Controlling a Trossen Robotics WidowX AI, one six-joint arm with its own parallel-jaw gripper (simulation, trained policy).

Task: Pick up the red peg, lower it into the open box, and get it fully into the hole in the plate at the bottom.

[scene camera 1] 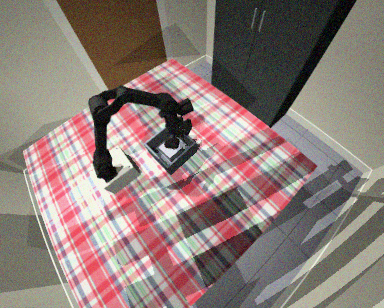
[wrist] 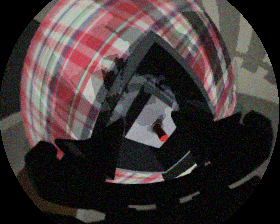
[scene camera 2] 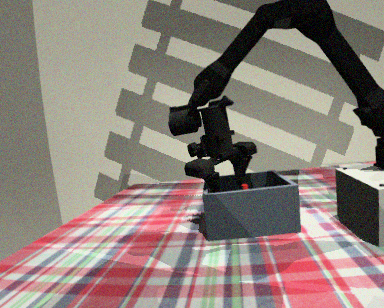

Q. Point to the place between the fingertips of my gripper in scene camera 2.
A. At 229,191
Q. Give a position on a dark grey box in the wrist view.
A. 155,67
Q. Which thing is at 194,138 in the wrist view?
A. My gripper.
